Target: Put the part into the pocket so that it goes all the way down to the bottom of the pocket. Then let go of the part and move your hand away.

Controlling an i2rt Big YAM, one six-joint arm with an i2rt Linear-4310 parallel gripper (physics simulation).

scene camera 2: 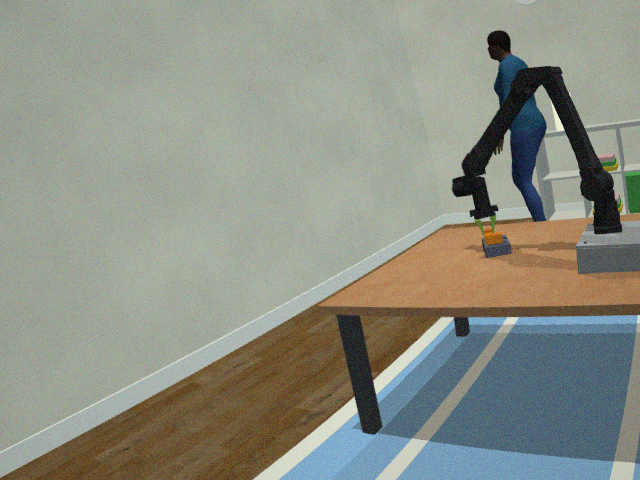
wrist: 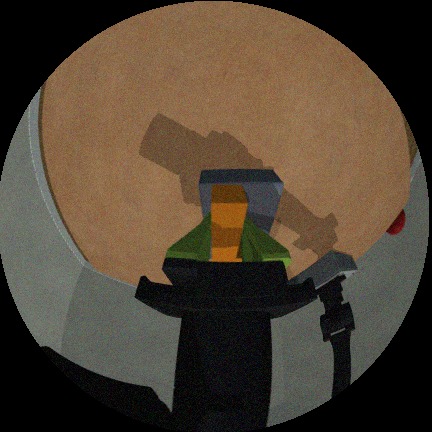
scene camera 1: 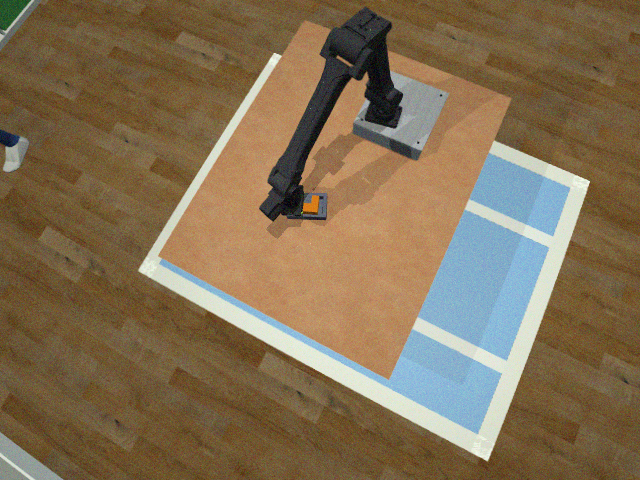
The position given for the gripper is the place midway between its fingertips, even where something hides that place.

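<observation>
An orange L-shaped part (wrist: 228, 202) still rests on a grey pocket block, and the gripper (wrist: 225, 216) grips the orange L-shaped part.
</observation>
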